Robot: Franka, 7 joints.
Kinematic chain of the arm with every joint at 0, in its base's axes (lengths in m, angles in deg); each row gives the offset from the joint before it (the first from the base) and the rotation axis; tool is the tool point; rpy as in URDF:
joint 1: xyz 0 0 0.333 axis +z
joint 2: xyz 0 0 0 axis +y
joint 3: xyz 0 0 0.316 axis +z
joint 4: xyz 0.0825 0 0 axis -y
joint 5: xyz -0.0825 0 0.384 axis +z
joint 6: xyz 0 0 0 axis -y
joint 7: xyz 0.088 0 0 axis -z
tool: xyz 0 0 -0.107 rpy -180 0 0
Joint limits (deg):
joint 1: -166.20..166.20
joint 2: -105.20..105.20
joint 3: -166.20..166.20
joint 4: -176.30..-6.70
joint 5: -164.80..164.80
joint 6: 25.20..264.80
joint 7: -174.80..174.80
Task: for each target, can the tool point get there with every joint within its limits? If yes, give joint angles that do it. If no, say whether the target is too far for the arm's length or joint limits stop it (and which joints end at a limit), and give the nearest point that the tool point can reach.
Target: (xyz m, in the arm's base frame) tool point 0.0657 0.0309 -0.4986
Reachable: no: joint limits stop it (at a limit: joint 2) | nearest point 0.1120 0.0527 -0.3362 | short by 0.170 m
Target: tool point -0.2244 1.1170 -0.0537
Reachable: no: too far | nearest point -0.1600 0.7965 0.0573 | short by 0.345 m
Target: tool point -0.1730 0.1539 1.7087
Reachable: no: too far | nearest point -0.1064 0.0946 1.1790 | short by 0.537 m
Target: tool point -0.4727 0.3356 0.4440
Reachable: yes | joints 14.96 -5.45 122.28 -123.09 121.98 107.48 45.39
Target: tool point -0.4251 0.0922 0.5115
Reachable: yes | joints 120.96 -38.27 41.01 -141.56 -109.13 146.42 134.53
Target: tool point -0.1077 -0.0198 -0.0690
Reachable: yes | joints -95.97 70.34 -14.20 -152.64 38.88 144.81 -76.43
